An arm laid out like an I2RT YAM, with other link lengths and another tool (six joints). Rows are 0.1 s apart.
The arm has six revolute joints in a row. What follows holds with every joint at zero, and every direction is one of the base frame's.
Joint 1 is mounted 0.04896 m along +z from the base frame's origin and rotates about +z.
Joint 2 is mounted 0.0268 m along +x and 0.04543 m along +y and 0.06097 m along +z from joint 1 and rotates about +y.
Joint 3 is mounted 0.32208 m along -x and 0.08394 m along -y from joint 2 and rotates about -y.
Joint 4 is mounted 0.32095 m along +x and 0.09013 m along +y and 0.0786 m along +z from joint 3 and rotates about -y.
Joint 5 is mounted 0.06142 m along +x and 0.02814 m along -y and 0.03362 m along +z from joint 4 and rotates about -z.
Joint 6 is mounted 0.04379 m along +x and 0.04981 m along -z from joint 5 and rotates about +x.
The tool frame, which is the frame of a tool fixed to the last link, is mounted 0.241 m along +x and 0.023 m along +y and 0.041 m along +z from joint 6; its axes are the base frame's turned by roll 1.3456, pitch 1.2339 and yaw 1.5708 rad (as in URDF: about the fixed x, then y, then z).
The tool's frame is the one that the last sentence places.
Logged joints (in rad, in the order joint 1, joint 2, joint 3, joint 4, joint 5, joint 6), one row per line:
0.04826 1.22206 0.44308 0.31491 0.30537 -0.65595
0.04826 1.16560 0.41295 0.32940 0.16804 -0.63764
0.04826 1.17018 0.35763 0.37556 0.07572 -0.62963
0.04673 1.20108 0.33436 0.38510 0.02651 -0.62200
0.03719 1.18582 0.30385 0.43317 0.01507 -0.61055
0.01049 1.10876 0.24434 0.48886 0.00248 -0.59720
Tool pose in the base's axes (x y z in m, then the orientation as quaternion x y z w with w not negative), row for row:
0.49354 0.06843 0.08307 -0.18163 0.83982 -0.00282 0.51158
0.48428 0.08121 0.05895 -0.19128 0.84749 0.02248 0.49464
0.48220 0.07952 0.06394 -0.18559 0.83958 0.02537 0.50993
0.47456 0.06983 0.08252 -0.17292 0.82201 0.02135 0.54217
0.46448 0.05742 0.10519 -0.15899 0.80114 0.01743 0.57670
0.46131 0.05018 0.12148 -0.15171 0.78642 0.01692 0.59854
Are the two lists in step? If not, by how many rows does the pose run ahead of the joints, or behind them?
The pose runs 2 rows ahead of the joints: the pose in row i belongs to the joints in row i + 2.
